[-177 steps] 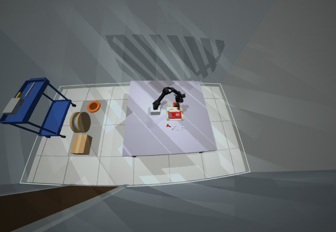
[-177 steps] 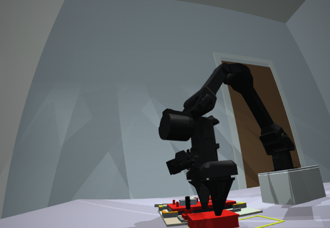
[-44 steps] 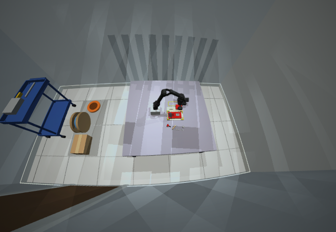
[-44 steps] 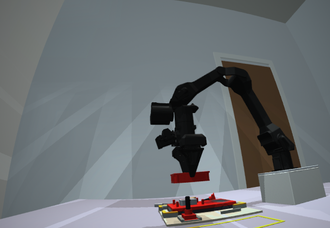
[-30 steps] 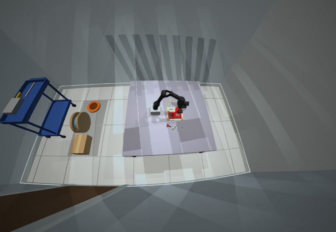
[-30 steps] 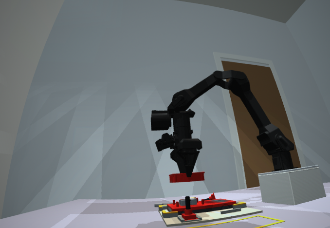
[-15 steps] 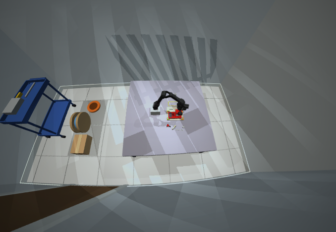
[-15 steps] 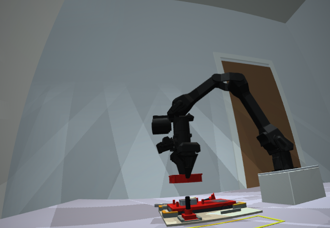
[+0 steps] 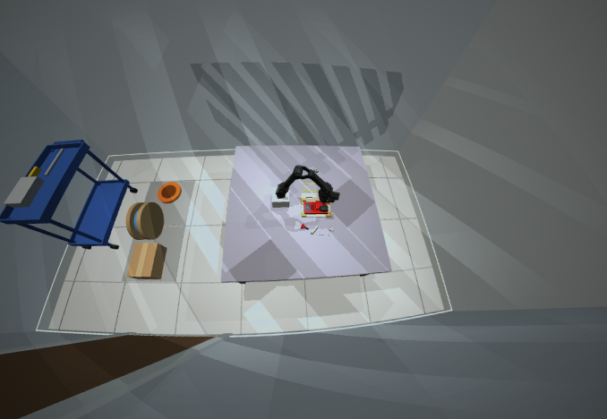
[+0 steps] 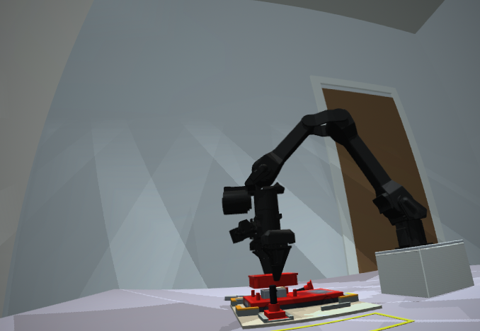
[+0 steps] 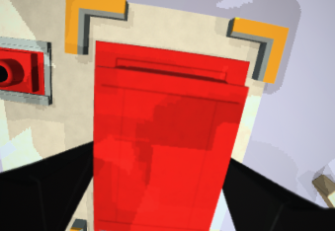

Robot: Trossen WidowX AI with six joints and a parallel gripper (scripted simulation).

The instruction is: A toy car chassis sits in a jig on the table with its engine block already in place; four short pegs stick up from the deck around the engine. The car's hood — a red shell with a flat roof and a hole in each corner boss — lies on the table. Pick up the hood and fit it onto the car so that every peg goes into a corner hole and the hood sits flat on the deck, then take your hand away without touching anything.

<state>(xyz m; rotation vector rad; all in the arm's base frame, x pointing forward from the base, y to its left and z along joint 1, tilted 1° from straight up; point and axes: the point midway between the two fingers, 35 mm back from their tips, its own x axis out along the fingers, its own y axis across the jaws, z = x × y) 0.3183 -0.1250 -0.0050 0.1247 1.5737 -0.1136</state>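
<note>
My gripper tip is right at the red hood. From my gripper tip the other things lie so: white wheel 60 mm ahead, 400 mm to the left, 50 mm below.
</note>
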